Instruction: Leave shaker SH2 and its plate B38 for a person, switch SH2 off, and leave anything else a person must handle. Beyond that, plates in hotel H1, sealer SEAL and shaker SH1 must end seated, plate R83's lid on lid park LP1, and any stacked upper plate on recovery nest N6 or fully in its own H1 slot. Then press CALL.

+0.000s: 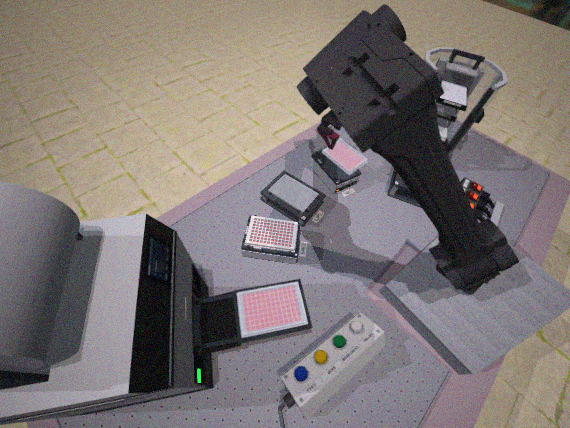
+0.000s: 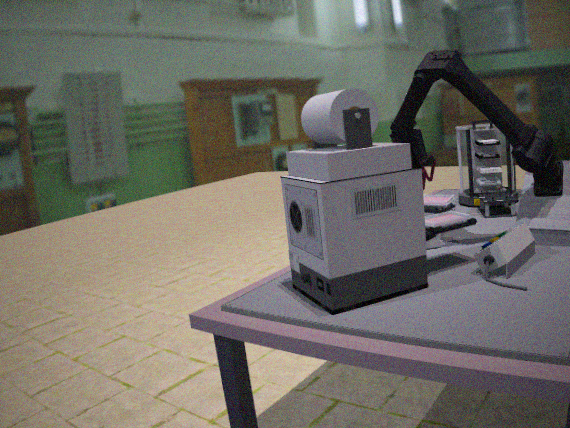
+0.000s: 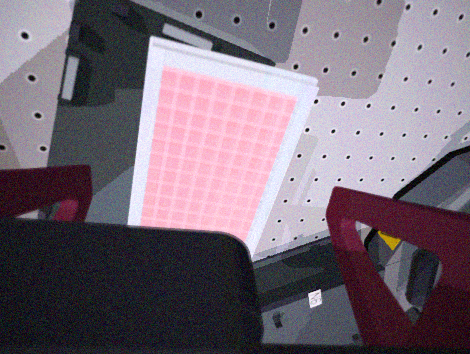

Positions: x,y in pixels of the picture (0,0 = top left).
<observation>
A grey lid (image 1: pixel 297 195): 76 cm from the lens.
</observation>
